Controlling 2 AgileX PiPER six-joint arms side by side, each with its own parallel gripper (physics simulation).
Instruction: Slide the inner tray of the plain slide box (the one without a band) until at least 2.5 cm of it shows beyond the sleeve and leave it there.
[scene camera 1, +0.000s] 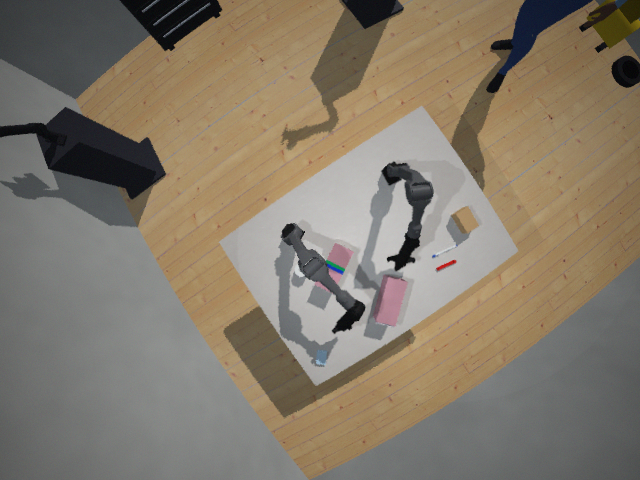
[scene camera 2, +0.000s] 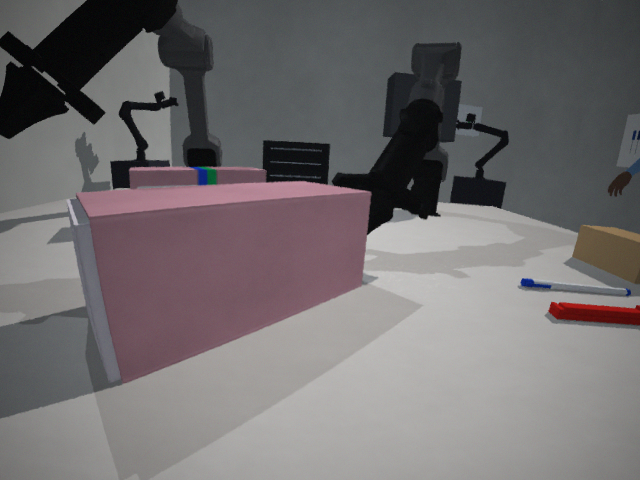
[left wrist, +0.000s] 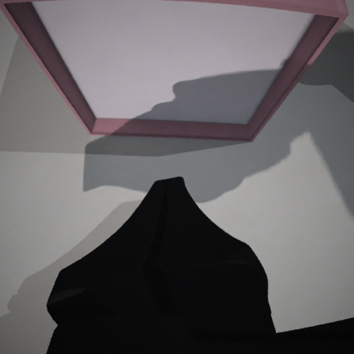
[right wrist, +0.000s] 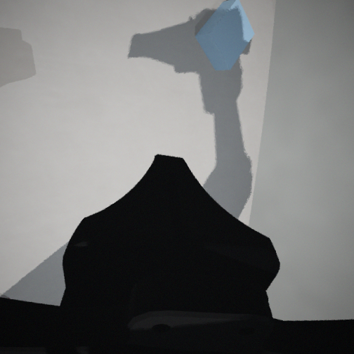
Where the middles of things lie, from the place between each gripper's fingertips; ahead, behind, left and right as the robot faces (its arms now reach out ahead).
The white-and-blue pen (scene camera 2: 524, 282) lies 690 mm to the left of my right hand, 150 mm below it and 20 mm behind it.
My left hand is 6 cm short of the white-and-blue pen, 29 cm to the right of it and 3 cm above it.
